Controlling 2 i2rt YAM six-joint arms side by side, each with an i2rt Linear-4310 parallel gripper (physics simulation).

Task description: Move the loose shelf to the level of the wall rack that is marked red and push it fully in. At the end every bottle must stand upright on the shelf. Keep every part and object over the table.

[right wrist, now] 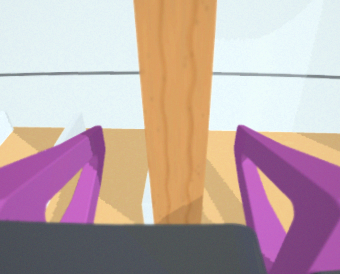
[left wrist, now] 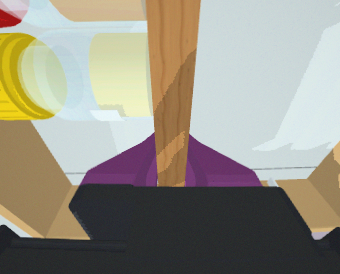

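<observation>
The loose shelf, a wooden board (left wrist: 175, 65) (right wrist: 175, 75), shows edge-on in both wrist views. My left gripper (left wrist: 170, 137) is shut on its edge, with a purple finger on each side. My right gripper (right wrist: 169, 136) is open around the board, with a gap on both sides. In the left wrist view, a clear bottle with a yellow cap (left wrist: 12, 77) and pale yellow contents has its base against the shelf face, square to the board. Above it in that view, part of another bottle with peach contents (left wrist: 100, 9) shows, and a red cap (left wrist: 10, 14) at the corner. The red mark does not show.
Tan wooden surfaces (left wrist: 30, 170) (right wrist: 120, 165) show low in both views, with a pale wall (left wrist: 250, 60) (right wrist: 275, 95) beyond them. A thin whitish piece (right wrist: 71, 131) stands left of the shelf in the right wrist view, near the left finger.
</observation>
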